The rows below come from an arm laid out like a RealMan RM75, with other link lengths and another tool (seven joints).
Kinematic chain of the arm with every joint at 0, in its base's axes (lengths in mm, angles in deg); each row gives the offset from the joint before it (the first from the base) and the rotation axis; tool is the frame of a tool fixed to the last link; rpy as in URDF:
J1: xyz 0 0 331.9 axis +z
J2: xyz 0 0 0 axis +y
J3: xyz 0 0 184.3 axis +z
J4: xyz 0 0 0 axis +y
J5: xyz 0 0 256.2 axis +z
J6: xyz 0 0 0 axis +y
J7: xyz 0 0 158.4 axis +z
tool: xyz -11 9 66 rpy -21.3 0 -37
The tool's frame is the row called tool.
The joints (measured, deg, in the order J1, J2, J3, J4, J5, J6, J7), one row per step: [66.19 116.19 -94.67 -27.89 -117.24 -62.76 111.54]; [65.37 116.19 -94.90 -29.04 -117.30 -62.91 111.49]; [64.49 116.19 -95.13 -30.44 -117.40 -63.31 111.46]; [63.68 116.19 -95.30 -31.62 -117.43 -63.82 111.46]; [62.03 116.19 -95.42 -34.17 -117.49 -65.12 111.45]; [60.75 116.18 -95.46 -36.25 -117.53 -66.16 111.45]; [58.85 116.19 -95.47 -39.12 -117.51 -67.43 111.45]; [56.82 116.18 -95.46 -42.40 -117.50 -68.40 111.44]
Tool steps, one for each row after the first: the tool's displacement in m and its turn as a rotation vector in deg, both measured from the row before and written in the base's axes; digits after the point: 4 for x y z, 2 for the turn. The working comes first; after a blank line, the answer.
Tool pose at each row, in the base's axes (x y z in m, rotation vector in deg; the steps are taken from these numbers as rounded here): [0.0867 0.3942 -0.0772 153.05 37.69 30.81]; [0.0862 0.3930 -0.0771 152.98 38.22 30.57]; [0.0848 0.3910 -0.0769 152.71 38.91 30.25]; [0.0841 0.3885 -0.0767 152.39 39.27 29.83]; [0.0813 0.3830 -0.0756 151.69 40.03 28.71]; [0.0785 0.3789 -0.0744 151.19 40.72 27.79]; [0.0750 0.3734 -0.0725 150.72 41.52 26.39]; [0.0697 0.3693 -0.0699 150.64 42.82 24.98]

[-0.0005 -0.0012 0.0001 -0.11 0.21 0.34]; [-0.0014 -0.0020 0.0002 -0.30 0.23 0.44]; [-0.0007 -0.0025 0.0002 -0.40 0.22 0.19]; [-0.0028 -0.0055 0.0011 -0.95 0.60 0.38]; [-0.0028 -0.0041 0.0012 -0.70 0.53 0.36]; [-0.0035 -0.0055 0.0019 -0.80 0.87 0.36]; [-0.0053 -0.0041 0.0026 -0.39 1.11 0.70]
